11 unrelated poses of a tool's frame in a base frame.
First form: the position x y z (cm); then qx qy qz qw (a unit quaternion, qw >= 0).
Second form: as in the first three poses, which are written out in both.
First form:
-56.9 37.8 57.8 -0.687 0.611 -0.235 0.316
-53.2 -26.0 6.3 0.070 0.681 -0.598 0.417
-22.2 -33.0 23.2 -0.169 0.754 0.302 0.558
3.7 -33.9 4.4 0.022 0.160 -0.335 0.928
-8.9 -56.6 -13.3 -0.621 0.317 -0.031 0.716
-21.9 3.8 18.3 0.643 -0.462 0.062 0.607
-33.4 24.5 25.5 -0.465 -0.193 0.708 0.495
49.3 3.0 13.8 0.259 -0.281 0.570 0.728
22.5 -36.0 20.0 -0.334 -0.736 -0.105 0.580
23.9 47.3 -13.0 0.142 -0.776 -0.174 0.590
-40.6 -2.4 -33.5 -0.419 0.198 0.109 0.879
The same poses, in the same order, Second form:
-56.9 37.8 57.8 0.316 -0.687 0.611 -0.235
-53.2 -26.0 6.3 0.417 0.070 0.681 -0.598
-22.2 -33.0 23.2 0.558 -0.169 0.754 0.302
3.7 -33.9 4.4 0.928 0.022 0.160 -0.335
-8.9 -56.6 -13.3 0.716 -0.621 0.317 -0.031
-21.9 3.8 18.3 0.607 0.643 -0.462 0.062
-33.4 24.5 25.5 0.495 -0.465 -0.193 0.708
49.3 3.0 13.8 0.728 0.259 -0.281 0.570
22.5 -36.0 20.0 0.580 -0.334 -0.736 -0.105
23.9 47.3 -13.0 0.590 0.142 -0.776 -0.174
-40.6 -2.4 -33.5 0.879 -0.419 0.198 0.109

